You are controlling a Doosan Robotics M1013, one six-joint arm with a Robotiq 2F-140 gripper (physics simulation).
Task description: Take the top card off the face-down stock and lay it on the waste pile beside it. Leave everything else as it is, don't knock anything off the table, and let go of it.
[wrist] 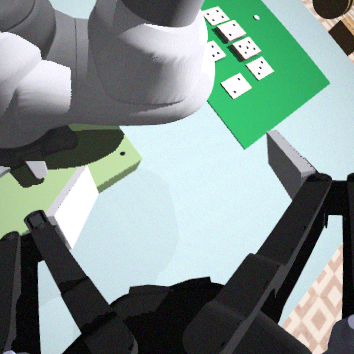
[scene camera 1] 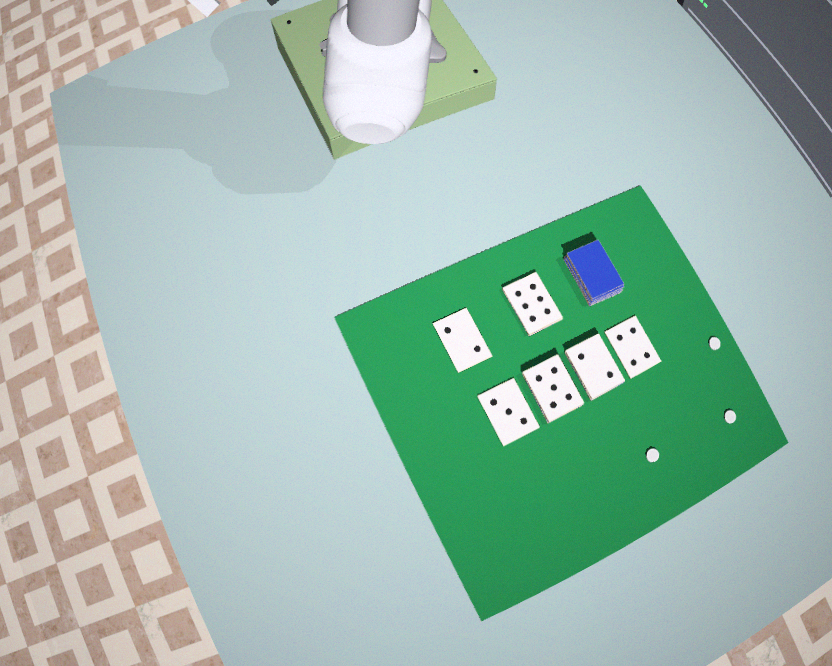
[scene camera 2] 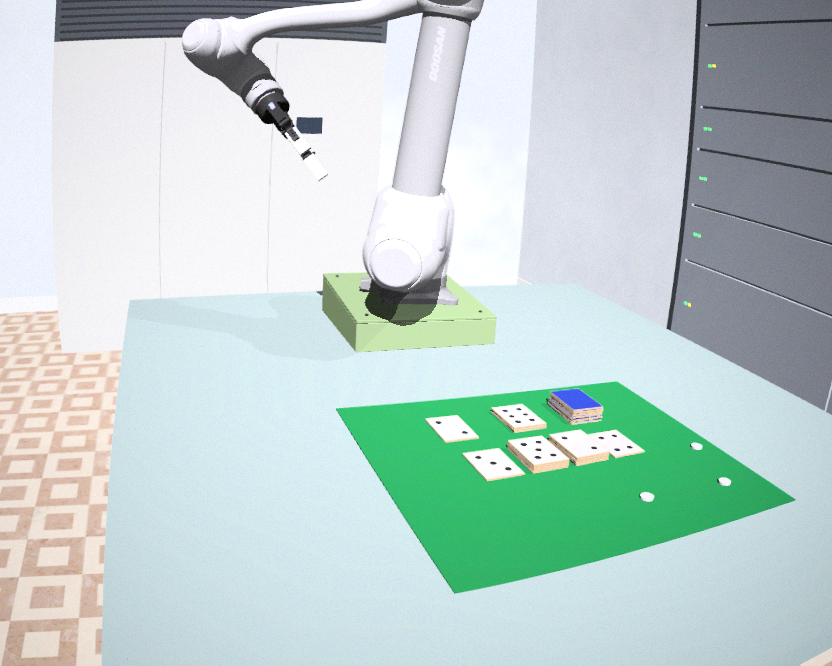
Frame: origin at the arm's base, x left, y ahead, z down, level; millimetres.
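Seen in the pictures: gripper, fingertip midpoint: (wrist: 176, 163) (scene camera 2: 314, 165); arm's base at its link origin: (wrist: 14, 124) (scene camera 2: 412, 292).
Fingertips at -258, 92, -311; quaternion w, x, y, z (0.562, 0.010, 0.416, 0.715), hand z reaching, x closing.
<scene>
Pixels of each thing's middle, then the offset from my fingertips to it, as dx, dy, dz. Level surfaces: height alone.
- face-down stock at the middle of its body: (scene camera 1: 595, 268) (scene camera 2: 576, 399) +431, +465, +366
- waste pile at the middle of its body: (scene camera 1: 532, 302) (scene camera 2: 518, 416) (wrist: 209, 51) +311, +479, +383
- green mat at its surface level: dz +391
- single two-pip card at the middle of its body: (scene camera 1: 462, 339) (scene camera 2: 451, 428) (wrist: 236, 85) +182, +497, +389
The face-down stock (scene camera 1: 594, 270) (scene camera 2: 575, 400) is a thick stack with a blue top card, near the mat's back right corner. It does not show in the wrist view. Beside it, on the left in both scene views, lies the waste pile (scene camera 1: 532, 303) (scene camera 2: 519, 417), a thinner face-up stack with several pips. The pile (wrist: 215, 52) is partly hidden by the arm in the wrist view. My gripper (scene camera 2: 317, 168) (wrist: 176, 163) is open and empty. It hangs high in the air behind the table's back left part, far from the stock, and does not show in scene camera 1.
The green mat (scene camera 1: 430, 479) (scene camera 2: 451, 541) (wrist: 295, 100) also bears a single two-pip card (scene camera 1: 462, 339) (scene camera 2: 451, 428) (wrist: 236, 86) left of the waste pile. A row of face-up cards and stacks (scene camera 1: 553, 387) (scene camera 2: 537, 453) lies in front. White discs (scene camera 1: 652, 454) (scene camera 2: 646, 496) lie front right.
</scene>
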